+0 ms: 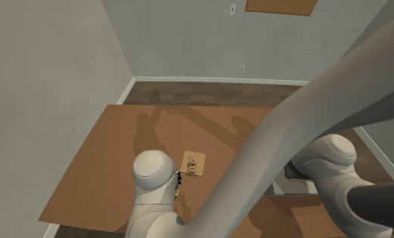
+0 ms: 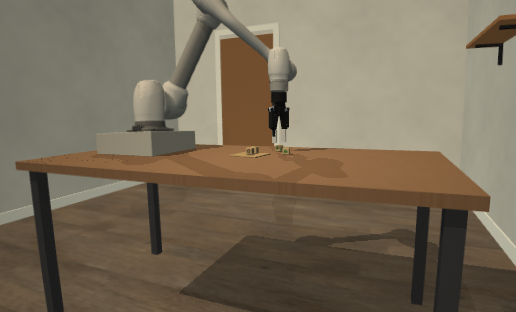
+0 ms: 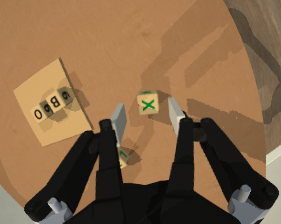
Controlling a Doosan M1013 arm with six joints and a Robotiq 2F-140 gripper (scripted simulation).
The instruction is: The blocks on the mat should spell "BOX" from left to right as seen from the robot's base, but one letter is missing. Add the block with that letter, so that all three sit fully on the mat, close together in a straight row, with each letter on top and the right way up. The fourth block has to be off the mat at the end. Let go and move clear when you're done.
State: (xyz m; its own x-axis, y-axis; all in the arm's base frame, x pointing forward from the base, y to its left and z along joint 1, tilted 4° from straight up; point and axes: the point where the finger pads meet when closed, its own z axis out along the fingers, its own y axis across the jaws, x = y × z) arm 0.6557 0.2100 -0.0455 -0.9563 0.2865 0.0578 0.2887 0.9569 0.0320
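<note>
My hand is 180 mm to the left of the mat, 70 mm past it and 70 mm above it.
</note>
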